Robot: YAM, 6 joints.
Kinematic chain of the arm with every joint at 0, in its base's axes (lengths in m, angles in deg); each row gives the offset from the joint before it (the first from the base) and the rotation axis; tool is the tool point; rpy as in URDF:
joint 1: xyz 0 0 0.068 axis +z
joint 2: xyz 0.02 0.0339 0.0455 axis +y
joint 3: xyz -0.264 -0.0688 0 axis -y
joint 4: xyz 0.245 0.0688 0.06 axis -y
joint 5: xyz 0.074 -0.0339 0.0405 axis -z
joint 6: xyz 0.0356 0 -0.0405 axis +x
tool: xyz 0 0 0 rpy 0 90 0
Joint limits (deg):
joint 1: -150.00..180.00
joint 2: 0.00..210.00
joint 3: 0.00..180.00
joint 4: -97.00..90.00
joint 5: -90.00..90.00
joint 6: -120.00..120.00
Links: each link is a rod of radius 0.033 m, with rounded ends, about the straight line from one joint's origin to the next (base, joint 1, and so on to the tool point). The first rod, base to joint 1, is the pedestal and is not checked.
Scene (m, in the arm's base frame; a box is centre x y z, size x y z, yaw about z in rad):
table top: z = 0
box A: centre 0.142 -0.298 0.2 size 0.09 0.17 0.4 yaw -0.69
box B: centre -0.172 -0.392 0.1 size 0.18 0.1 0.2 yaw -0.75
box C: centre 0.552 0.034 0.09 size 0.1 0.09 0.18 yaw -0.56
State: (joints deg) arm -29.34 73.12 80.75 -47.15 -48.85 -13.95
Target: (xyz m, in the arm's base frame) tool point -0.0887 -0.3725 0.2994
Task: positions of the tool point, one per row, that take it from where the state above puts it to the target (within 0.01 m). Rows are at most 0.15 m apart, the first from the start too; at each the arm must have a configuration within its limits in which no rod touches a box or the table.
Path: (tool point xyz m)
1: 0.1725 -0.1205 0.4353
2: 0.1116 -0.1123 0.4674
3: 0.0626 -0.0785 0.4908
4: 0.0354 -0.0262 0.5043
5: 0.0334 -0.1384 0.4876
6: 0.0085 -0.2393 0.4450
7: -0.0346 -0.3196 0.3804
8: -0.0887 -0.3725 0.2994

